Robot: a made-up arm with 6 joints. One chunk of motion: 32 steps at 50 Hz.
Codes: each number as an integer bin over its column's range. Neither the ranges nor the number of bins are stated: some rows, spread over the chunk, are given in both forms.
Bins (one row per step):
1: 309 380 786 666 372 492
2: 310 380 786 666 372 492
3: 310 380 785 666 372 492
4: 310 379 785 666 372 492
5: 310 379 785 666 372 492
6: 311 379 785 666 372 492
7: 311 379 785 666 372 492
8: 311 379 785 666 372 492
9: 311 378 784 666 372 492
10: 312 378 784 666 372 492
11: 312 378 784 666 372 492
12: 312 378 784 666 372 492
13: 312 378 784 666 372 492
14: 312 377 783 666 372 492
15: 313 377 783 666 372 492
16: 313 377 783 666 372 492
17: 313 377 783 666 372 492
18: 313 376 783 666 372 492
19: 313 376 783 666 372 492
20: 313 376 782 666 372 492
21: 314 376 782 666 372 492
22: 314 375 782 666 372 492
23: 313 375 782 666 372 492
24: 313 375 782 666 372 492
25: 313 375 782 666 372 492
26: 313 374 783 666 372 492
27: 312 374 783 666 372 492
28: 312 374 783 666 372 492
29: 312 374 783 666 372 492
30: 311 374 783 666 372 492
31: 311 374 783 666 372 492
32: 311 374 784 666 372 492
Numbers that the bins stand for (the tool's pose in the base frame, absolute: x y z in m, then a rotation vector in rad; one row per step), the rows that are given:
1: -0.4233 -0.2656 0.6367 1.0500 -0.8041 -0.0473
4: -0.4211 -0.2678 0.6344 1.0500 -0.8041 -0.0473
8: -0.4189 -0.2678 0.6344 1.0500 -0.8041 -0.0473
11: -0.4167 -0.2700 0.6322 1.0500 -0.8041 -0.0473
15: -0.4144 -0.2722 0.6300 1.0500 -0.8041 -0.0473
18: -0.4144 -0.2744 0.6300 1.0500 -0.8041 -0.0473
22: -0.4122 -0.2767 0.6278 1.0500 -0.8041 -0.0473
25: -0.4144 -0.2767 0.6278 1.0500 -0.8041 -0.0473
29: -0.4167 -0.2789 0.6300 1.0500 -0.8041 -0.0473
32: -0.4189 -0.2789 0.6322 1.0500 -0.8041 -0.0473
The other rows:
2: -0.4211 -0.2656 0.6367 1.0500 -0.8041 -0.0473
3: -0.4211 -0.2656 0.6344 1.0500 -0.8041 -0.0473
5: -0.4211 -0.2678 0.6344 1.0500 -0.8041 -0.0473
6: -0.4189 -0.2678 0.6344 1.0500 -0.8041 -0.0473
7: -0.4189 -0.2678 0.6344 1.0500 -0.8041 -0.0473
9: -0.4189 -0.2700 0.6322 1.0500 -0.8041 -0.0473
10: -0.4167 -0.2700 0.6322 1.0500 -0.8041 -0.0473
12: -0.4167 -0.2700 0.6322 1.0500 -0.8041 -0.0473
13: -0.4167 -0.2700 0.6322 1.0500 -0.8041 -0.0473
14: -0.4167 -0.2722 0.6300 1.0500 -0.8041 -0.0473
16: -0.4144 -0.2722 0.6300 1.0500 -0.8041 -0.0473
17: -0.4144 -0.2722 0.6300 1.0500 -0.8041 -0.0473
19: -0.4144 -0.2744 0.6300 1.0500 -0.8041 -0.0473
20: -0.4144 -0.2744 0.6278 1.0500 -0.8041 -0.0473
21: -0.4122 -0.2744 0.6278 1.0500 -0.8041 -0.0473
23: -0.4144 -0.2767 0.6278 1.0500 -0.8041 -0.0473
24: -0.4144 -0.2767 0.6278 1.0500 -0.8041 -0.0473
26: -0.4144 -0.2789 0.6300 1.0500 -0.8041 -0.0473
27: -0.4167 -0.2789 0.6300 1.0500 -0.8041 -0.0473
28: -0.4167 -0.2789 0.6300 1.0500 -0.8041 -0.0473
30: -0.4189 -0.2789 0.6300 1.0500 -0.8041 -0.0473
31: -0.4189 -0.2789 0.6300 1.0500 -0.8041 -0.0473

